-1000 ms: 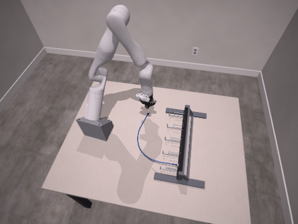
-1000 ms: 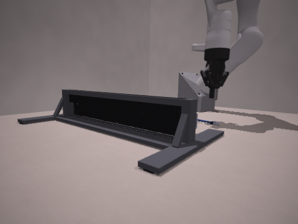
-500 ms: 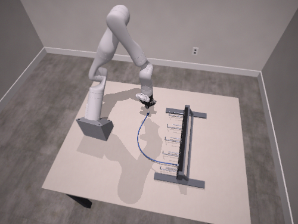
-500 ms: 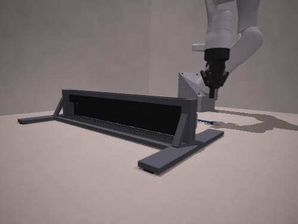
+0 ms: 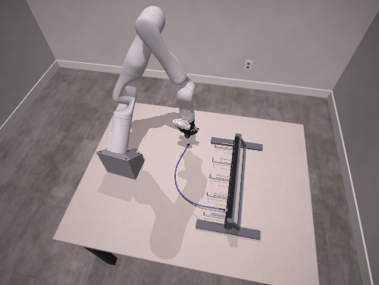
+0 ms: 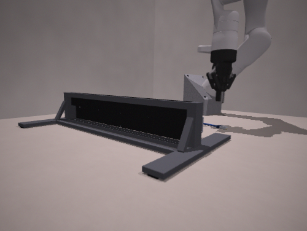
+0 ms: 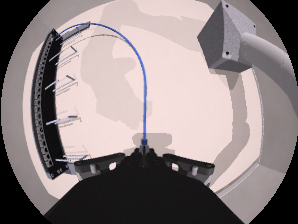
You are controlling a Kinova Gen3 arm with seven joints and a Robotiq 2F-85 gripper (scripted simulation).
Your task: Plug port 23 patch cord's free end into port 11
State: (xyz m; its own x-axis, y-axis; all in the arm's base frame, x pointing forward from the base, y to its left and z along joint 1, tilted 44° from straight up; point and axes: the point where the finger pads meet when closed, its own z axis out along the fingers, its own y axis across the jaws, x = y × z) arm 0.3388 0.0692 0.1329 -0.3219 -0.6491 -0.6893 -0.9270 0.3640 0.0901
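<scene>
My gripper is now 10 mm short of the plug, 20 mm to the right of it and 90 mm above it.
</scene>
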